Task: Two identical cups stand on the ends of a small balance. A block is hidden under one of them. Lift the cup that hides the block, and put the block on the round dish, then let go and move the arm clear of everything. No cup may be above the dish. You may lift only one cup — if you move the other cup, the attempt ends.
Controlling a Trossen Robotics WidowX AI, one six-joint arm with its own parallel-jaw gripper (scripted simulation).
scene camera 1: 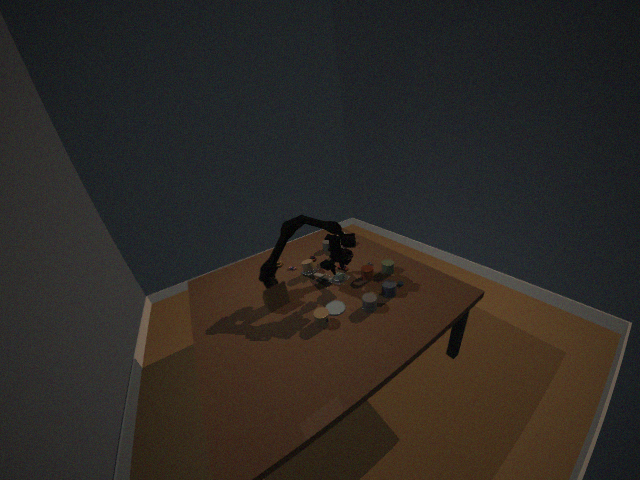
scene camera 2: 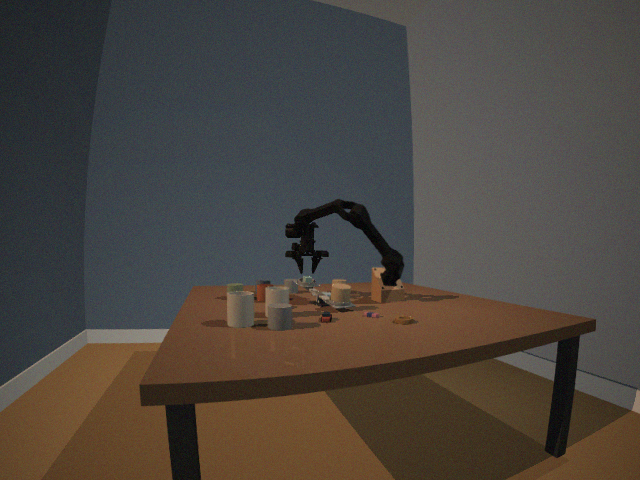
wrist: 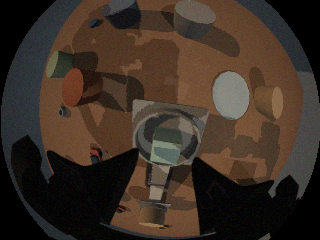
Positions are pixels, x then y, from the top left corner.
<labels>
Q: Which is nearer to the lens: the grey balance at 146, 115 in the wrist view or the tan cup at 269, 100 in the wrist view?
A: The grey balance.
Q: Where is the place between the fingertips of the gripper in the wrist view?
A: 166, 157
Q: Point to a round dish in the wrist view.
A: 230, 95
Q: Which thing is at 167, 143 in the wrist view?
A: A pale green block.
</labels>
